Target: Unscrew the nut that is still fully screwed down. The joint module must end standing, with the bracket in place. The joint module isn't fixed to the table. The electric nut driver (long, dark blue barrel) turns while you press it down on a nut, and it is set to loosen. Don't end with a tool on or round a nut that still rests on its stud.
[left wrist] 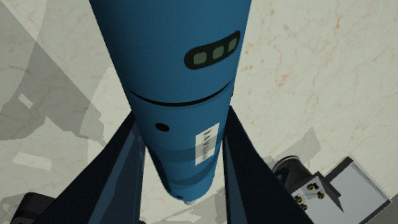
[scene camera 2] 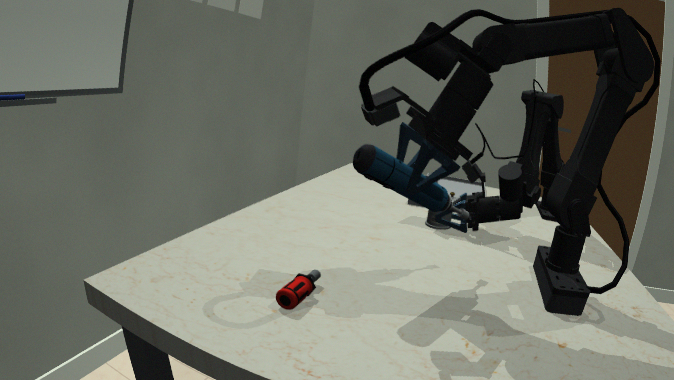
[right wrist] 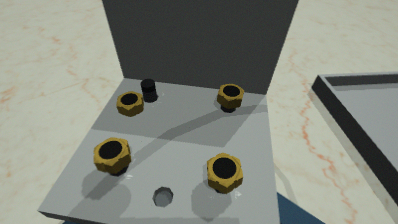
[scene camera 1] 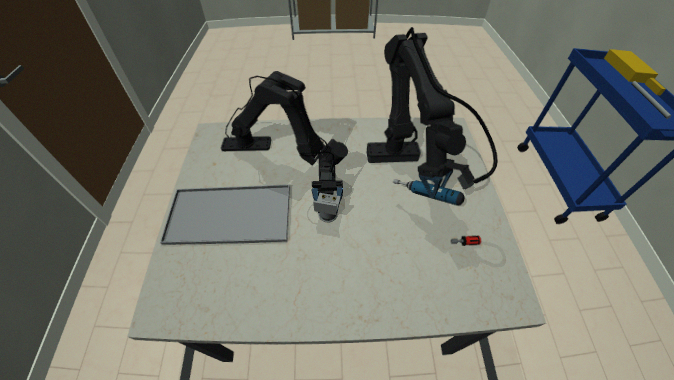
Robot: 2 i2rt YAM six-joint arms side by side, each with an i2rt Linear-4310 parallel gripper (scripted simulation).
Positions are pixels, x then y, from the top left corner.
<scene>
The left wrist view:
my left gripper: 183, 111
electric nut driver: 178, 72
joint module: 298, 172
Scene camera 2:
my left gripper: 402, 185
electric nut driver: 373, 163
red-handled hand driver: 288, 297
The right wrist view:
grey bracket: 189, 57
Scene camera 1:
my left gripper: 435, 194
shallow grey tray: 244, 214
</scene>
